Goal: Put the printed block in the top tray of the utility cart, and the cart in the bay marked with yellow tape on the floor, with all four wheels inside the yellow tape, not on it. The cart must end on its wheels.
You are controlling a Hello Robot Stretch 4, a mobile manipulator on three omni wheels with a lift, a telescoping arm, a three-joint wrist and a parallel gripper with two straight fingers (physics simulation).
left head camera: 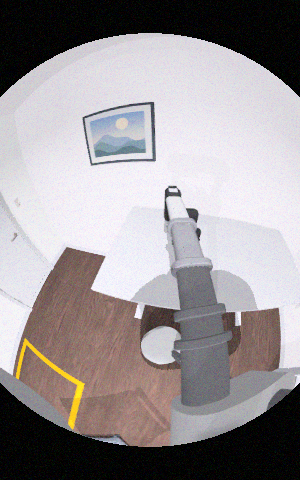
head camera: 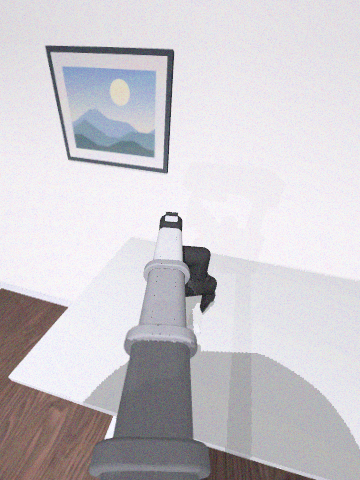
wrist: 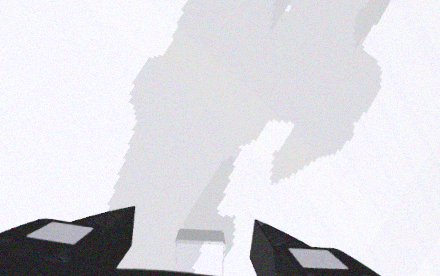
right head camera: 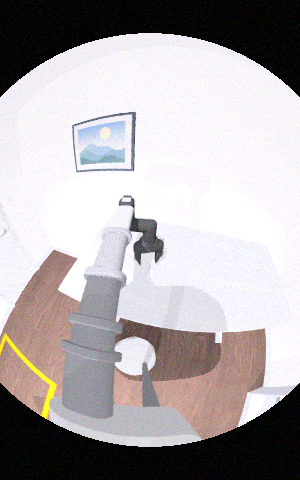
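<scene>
The printed block (wrist: 200,250) is small and pale, on the white table (head camera: 75,350) (left head camera: 120,265) (right head camera: 240,285). In the wrist view it shows at the bottom, between my two spread fingers and apart from both; its lower part is cut off. My gripper (wrist: 193,232) (right head camera: 149,260) is open, pointing down over the table. In the head view the arm hides part of it. Yellow tape (left head camera: 78,404) (right head camera: 50,401) marks the bay on the floor at the lower left; part of it is cut off. I cannot make out the utility cart for certain.
A round white disc (left head camera: 160,345) (right head camera: 136,356) shows low in front of the table, partly behind my arm. A framed picture (head camera: 110,110) (left head camera: 120,132) (right head camera: 103,142) hangs on the wall behind. A pale object (right head camera: 265,407) shows at the lower right edge.
</scene>
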